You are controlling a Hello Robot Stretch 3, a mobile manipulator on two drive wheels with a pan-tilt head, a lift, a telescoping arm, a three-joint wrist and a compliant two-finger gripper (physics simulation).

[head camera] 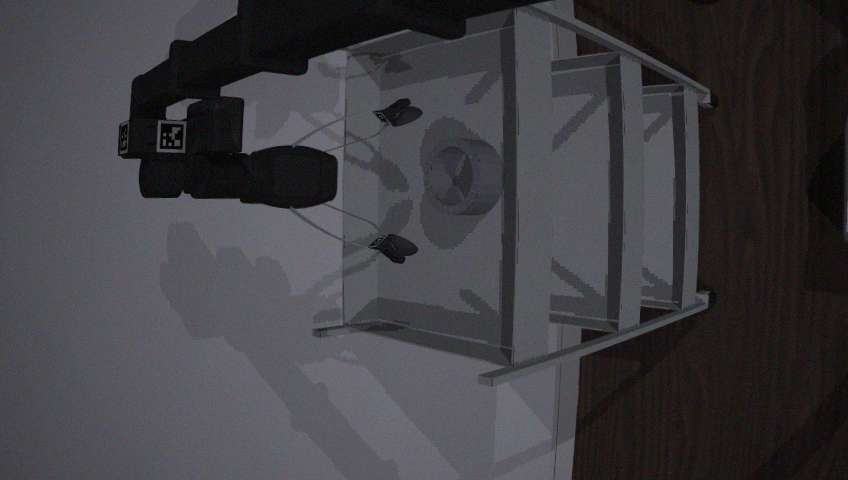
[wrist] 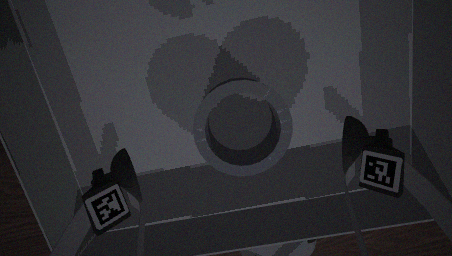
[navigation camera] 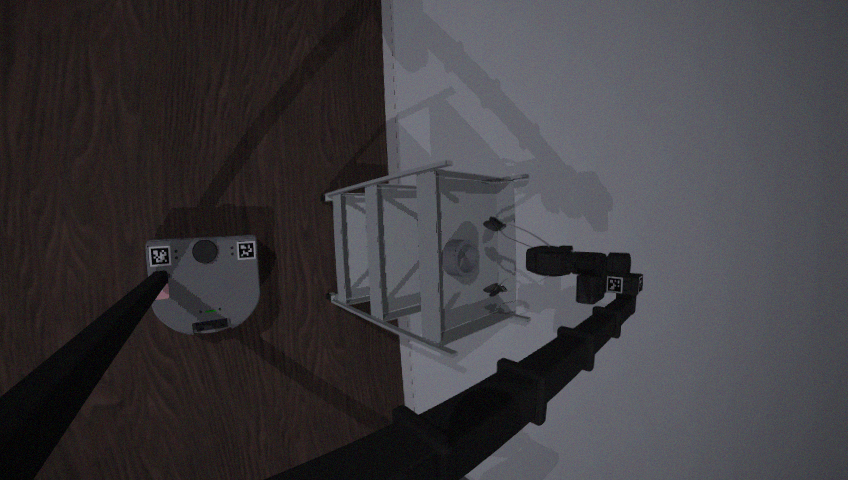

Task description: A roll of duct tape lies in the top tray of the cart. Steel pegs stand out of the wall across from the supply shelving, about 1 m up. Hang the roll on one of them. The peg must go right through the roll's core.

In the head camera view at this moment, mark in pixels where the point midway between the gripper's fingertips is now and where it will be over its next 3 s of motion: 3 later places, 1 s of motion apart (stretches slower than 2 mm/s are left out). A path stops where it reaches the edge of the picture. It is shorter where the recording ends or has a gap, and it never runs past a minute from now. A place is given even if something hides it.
My gripper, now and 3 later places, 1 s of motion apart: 415, 180; 457, 183; 475, 184; 441, 181
